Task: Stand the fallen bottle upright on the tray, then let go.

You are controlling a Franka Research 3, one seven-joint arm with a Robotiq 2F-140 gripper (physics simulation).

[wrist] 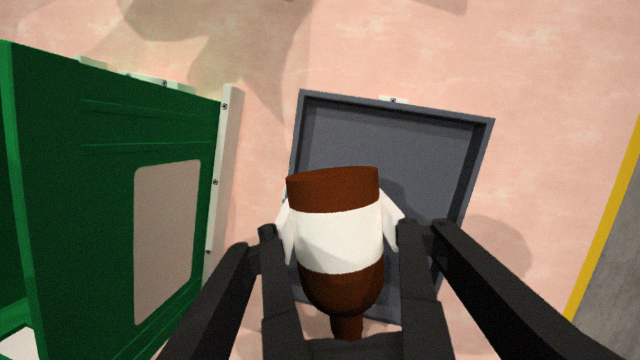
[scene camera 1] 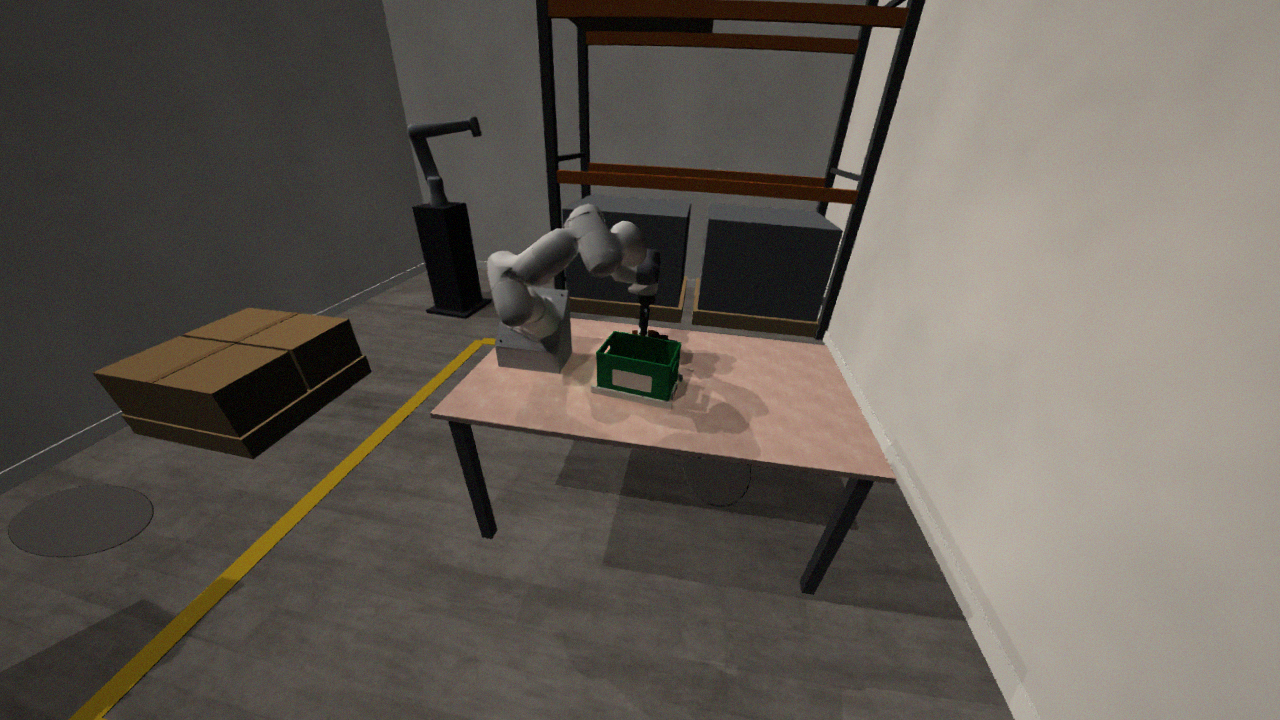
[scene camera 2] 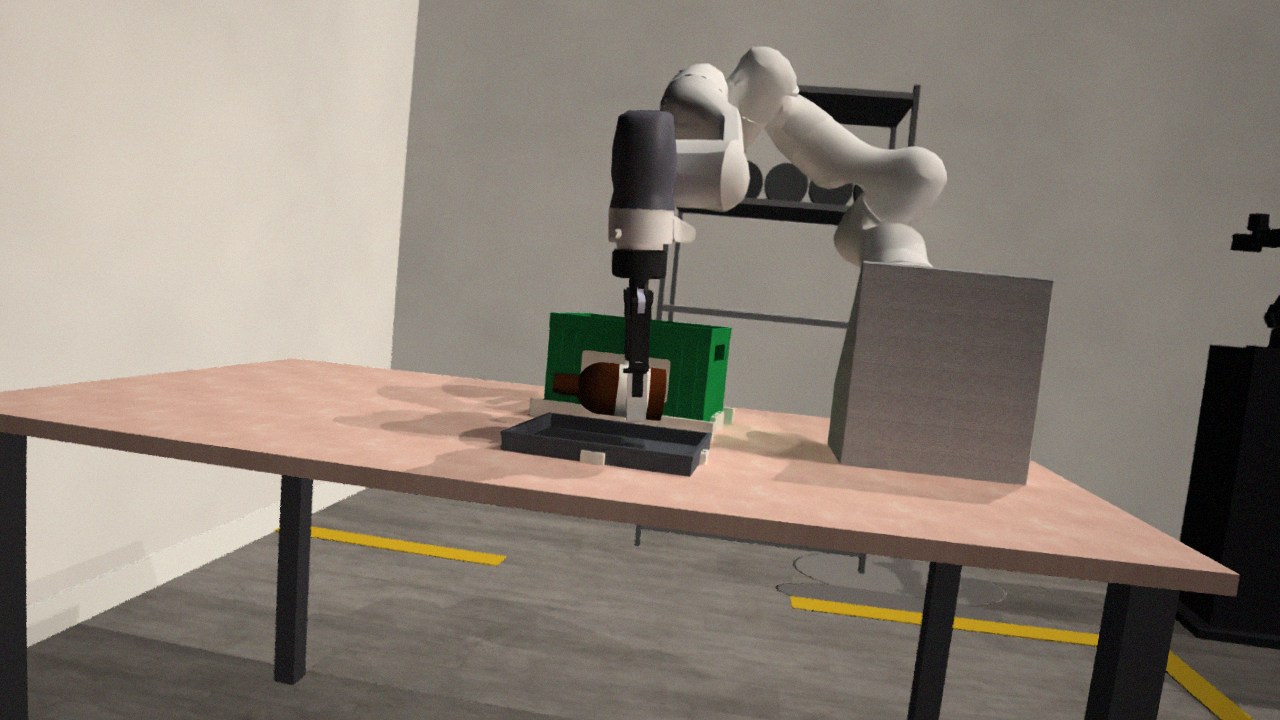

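The brown bottle (scene camera 2: 601,387) (wrist: 341,237) with a white label lies horizontally between my fingers, raised above the dark grey tray (scene camera 2: 546,451) (wrist: 395,137). In scene camera 2 its neck points left; in the wrist view its base is toward the top and its neck toward the bottom. My gripper (scene camera 2: 637,386) (wrist: 333,205) is shut on the bottle at the label, one pad on each side, and points straight down. In scene camera 1 the gripper (scene camera 1: 643,331) is partly behind the green crate, which hides the tray and most of the bottle.
The green crate (scene camera 1: 663,385) (scene camera 2: 572,336) (wrist: 115,122) stands close beside the tray, on a base with pale edge strips (wrist: 218,170). Small pale blocks (scene camera 2: 592,457) (wrist: 393,100) sit against the tray's outer walls. The arm's grey pedestal (scene camera 1: 532,356) (scene camera 2: 939,376) stands on the table (scene camera 1: 760,402) (scene camera 2: 268,411).
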